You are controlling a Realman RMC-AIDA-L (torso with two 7-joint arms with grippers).
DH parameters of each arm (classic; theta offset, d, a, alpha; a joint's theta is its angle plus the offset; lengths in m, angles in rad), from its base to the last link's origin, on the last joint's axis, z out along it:
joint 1: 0 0.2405 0 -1.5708
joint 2: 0 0 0 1.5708
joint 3: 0 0.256 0 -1.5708
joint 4: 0 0 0 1.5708
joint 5: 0 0.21 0 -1.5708
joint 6: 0 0 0 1.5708
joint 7: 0 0.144 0 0
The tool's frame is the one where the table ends.
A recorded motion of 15 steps. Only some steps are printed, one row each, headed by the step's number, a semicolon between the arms.
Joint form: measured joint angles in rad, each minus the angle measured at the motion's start. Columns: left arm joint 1, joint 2, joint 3, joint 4, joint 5, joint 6, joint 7; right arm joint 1, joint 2, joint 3, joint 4, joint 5, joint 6, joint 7.
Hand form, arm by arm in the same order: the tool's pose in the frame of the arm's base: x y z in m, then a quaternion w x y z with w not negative. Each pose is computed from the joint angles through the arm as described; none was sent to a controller.
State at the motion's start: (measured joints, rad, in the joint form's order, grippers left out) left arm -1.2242 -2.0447 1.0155 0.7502 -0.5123 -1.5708 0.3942; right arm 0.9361 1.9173 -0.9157 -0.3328 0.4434 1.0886 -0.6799
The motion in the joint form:
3: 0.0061 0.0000 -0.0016 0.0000 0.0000 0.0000 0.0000; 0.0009 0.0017 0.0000 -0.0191 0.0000 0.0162 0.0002
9: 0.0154 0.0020 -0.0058 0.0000 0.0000 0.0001 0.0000; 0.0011 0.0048 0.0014 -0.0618 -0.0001 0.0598 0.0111
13: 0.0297 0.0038 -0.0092 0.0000 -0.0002 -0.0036 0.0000; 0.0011 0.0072 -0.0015 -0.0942 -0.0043 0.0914 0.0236
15: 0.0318 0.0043 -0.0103 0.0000 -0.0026 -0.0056 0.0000; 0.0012 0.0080 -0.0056 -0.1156 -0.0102 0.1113 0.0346
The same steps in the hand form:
3: -0.0711 0.4274 -0.0147 0.10803 -0.88505 -0.43285 0.13290; 0.2798 0.4183 0.0021 0.21223 -0.81799 0.51547 -0.14192
9: -0.0752 0.4274 -0.0135 0.10812 -0.88263 -0.43816 0.13154; 0.2721 0.4202 0.0058 0.20682 -0.82080 0.51399 -0.13904
13: -0.0815 0.4264 -0.0125 0.10638 -0.87899 -0.44572 0.13193; 0.2668 0.4214 0.0089 0.20419 -0.82206 0.51276 -0.14001
15: -0.0822 0.4260 -0.0123 0.10489 -0.87851 -0.44719 0.13131; 0.2639 0.4221 0.0114 0.20393 -0.82220 0.51190 -0.14268

